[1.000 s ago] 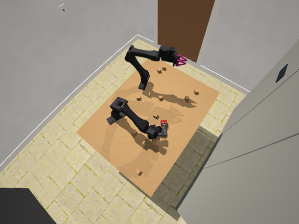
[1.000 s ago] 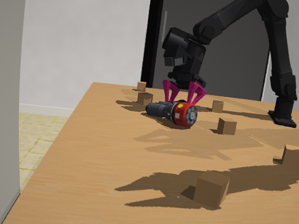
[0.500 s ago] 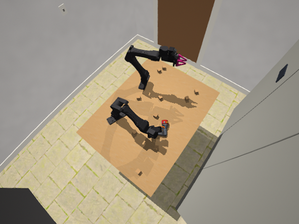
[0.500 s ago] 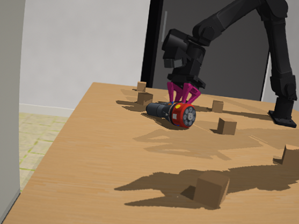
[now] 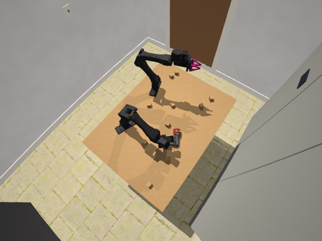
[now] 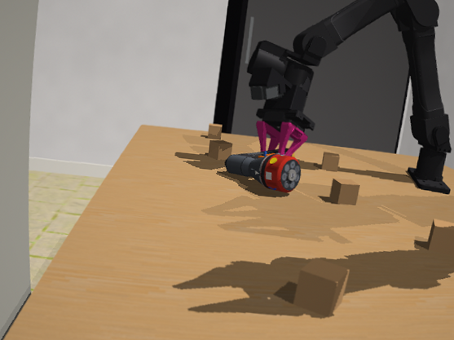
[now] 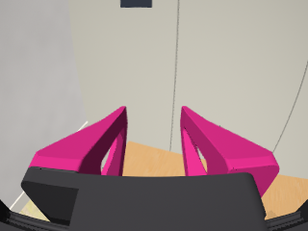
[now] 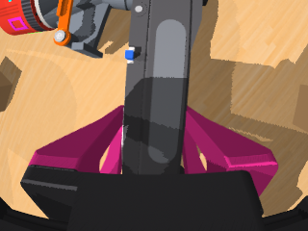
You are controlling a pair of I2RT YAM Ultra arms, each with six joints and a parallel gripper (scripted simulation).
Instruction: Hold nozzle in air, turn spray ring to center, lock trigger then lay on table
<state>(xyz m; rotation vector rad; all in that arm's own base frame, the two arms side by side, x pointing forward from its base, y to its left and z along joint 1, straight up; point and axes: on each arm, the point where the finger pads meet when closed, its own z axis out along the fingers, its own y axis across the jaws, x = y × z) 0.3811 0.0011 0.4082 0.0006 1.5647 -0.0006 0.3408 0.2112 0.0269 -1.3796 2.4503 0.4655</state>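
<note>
Right now the red spray ring is 5 cm ahead of my left hand, 41 cm to the right of it and 37 cm below it.
</note>
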